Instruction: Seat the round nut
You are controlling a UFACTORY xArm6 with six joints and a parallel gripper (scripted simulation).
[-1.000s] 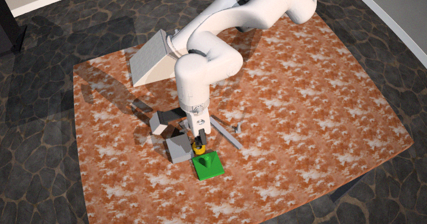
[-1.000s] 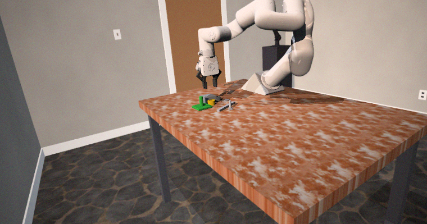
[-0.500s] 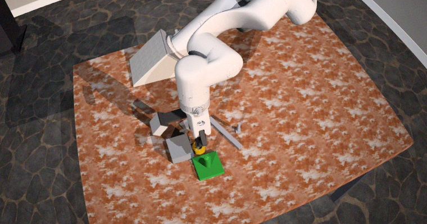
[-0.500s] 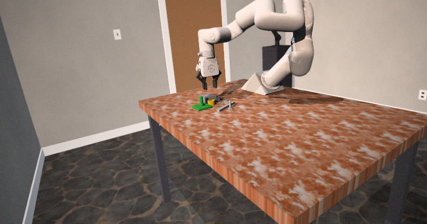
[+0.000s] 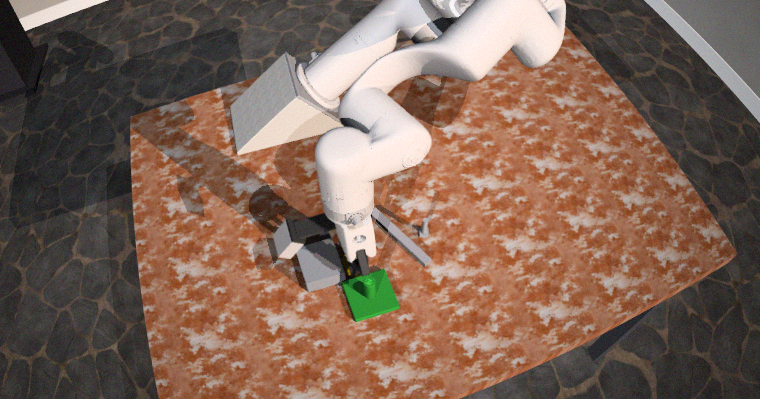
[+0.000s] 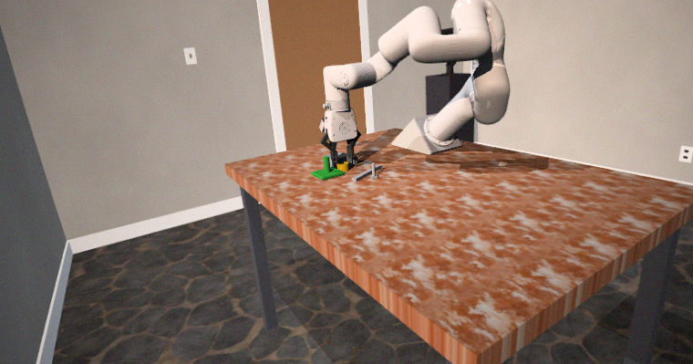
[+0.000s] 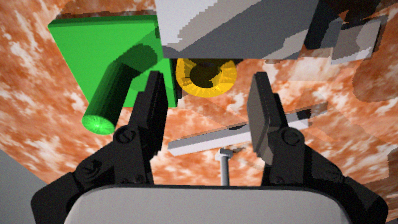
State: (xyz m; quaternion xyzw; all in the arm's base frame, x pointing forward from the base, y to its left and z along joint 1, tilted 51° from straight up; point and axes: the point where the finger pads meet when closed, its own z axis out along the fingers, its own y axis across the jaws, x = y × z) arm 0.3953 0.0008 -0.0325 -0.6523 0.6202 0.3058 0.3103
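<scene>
Right now the grey block is 60 mm to the right of my hand, 30 mm below it and 10 mm behind it. Also, from my hand: grey bar 90 mm to the left, 50 mm below, 30 mm behind.
</scene>
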